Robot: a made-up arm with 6 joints. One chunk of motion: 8 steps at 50 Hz.
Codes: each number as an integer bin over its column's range. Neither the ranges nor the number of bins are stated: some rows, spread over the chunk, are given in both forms.
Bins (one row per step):
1: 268 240 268 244 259 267
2: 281 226 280 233 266 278
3: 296 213 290 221 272 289
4: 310 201 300 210 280 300
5: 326 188 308 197 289 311
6: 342 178 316 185 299 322
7: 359 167 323 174 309 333
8: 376 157 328 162 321 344
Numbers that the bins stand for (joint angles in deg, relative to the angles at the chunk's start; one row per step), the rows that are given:
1: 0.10 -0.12 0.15 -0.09 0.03 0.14
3: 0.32 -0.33 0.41 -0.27 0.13 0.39
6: 0.68 -0.61 0.71 -0.55 0.34 0.78
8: 0.94 -0.77 0.85 -0.73 0.51 1.04
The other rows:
2: 0.20 -0.23 0.29 -0.18 0.08 0.26
4: 0.43 -0.43 0.52 -0.36 0.19 0.52
5: 0.55 -0.53 0.62 -0.46 0.26 0.65
7: 0.81 -0.69 0.79 -0.64 0.42 0.91

